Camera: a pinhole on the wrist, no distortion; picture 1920 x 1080 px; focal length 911.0 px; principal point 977.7 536.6 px. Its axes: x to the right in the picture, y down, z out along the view. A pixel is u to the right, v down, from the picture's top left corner.
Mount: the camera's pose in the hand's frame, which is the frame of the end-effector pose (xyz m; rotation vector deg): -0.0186 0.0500 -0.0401 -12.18 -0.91 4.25
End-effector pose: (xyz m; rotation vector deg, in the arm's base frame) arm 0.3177 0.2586 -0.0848 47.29 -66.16 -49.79
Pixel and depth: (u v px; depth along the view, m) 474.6 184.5 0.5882
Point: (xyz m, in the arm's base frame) -0.3176 0.4753 -0.1690
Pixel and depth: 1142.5 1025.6 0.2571
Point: 0.1769 0.3350 0.1728
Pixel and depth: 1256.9 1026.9 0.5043
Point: 0.0118 0.3137 0.4235
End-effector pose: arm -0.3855 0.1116 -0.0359 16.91 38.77 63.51
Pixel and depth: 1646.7 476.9 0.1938
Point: -0.3199 0.2737 0.0870
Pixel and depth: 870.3 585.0 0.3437
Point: -0.3182 0.1412 0.2852
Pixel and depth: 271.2 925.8 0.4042
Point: -0.4840 -0.0490 0.4811
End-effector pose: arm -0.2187 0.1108 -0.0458 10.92 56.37 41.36
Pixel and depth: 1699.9 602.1 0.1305
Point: -0.1650 0.2477 -0.0103
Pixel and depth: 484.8 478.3 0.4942
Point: -0.0052 0.0762 0.4550
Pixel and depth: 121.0 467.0 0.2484
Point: -0.1717 0.0325 0.2760
